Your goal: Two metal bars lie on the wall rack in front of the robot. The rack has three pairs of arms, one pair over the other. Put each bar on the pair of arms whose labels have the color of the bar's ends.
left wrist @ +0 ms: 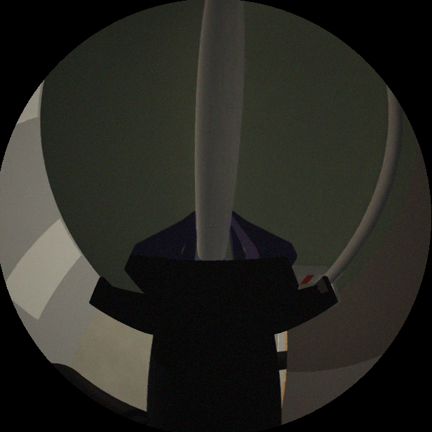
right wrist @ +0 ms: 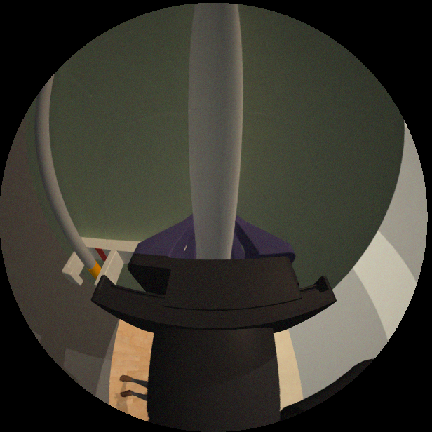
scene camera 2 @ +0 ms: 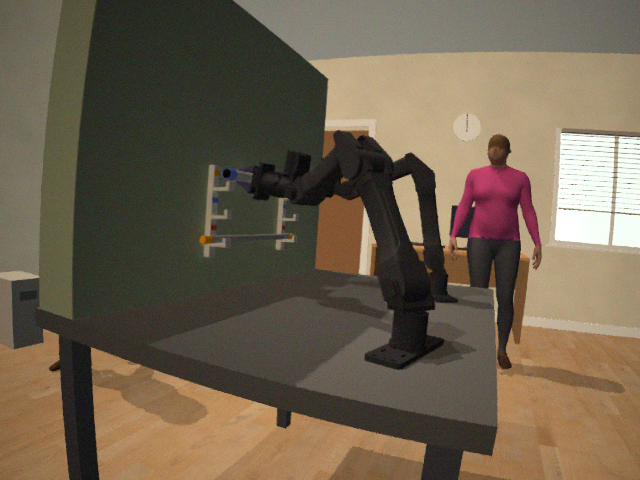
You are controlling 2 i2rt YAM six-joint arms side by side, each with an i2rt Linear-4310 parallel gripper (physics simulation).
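Places are measured from the left arm's base along level axes (x down, y ahead, z right), in centimetres.
Pixels of known places: left gripper, between the fingertips: [scene camera 2: 237,175]; left arm's base, origin of its link: [scene camera 2: 407,351]; right arm's base, origin of its link: [scene camera 2: 436,296].
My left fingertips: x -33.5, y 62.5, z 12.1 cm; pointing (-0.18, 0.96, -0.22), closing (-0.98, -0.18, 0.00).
Ahead of a thing's pixels: the offset from my left fingertips to its top centre. "*": to the spot under its first point. Level surfaces: height alone.
My left gripper [scene camera 2: 249,178] [left wrist: 212,216] is shut on the blue-ended bar @[dx -1.5, dy +3.4, dz +17.0 cm] [scene camera 2: 242,177] [left wrist: 220,125] [right wrist: 216,125]. My right gripper [right wrist: 213,217] is shut on the same bar; it is hidden in the scene view. The blue end shows beside the upper arms of the white rack @[dx -1.7, dy -3.6, dz -8.9 cm] [scene camera 2: 209,193] [right wrist: 131,245]; whether the bar touches them is unclear. The yellow-ended bar @[dx +17.2, dy +2.0, dz +10.2 cm] [scene camera 2: 253,237] [left wrist: 395,125] [right wrist: 43,115] lies on the lowest arms, under the red label @[* dx +15.1, dy -2.2, dz -9.4 cm] [scene camera 2: 213,227] [left wrist: 307,279] [right wrist: 101,253]. A blue label @[* dx +7.5, dy -2.1, dz -9.2 cm] [scene camera 2: 215,199] marks the middle arm, a yellow label @[* dx +0.2, dy -2.1, dz -9.2 cm] [scene camera 2: 217,172] the top.
The rack is fixed to a green wall panel [scene camera 2: 170,129] at the far edge of the dark table @[dx +33.5 cm] [scene camera 2: 222,330]. The two black robot arms reach over the table. A person in a pink top [scene camera 2: 496,206] stands beyond the table, near a wooden desk.
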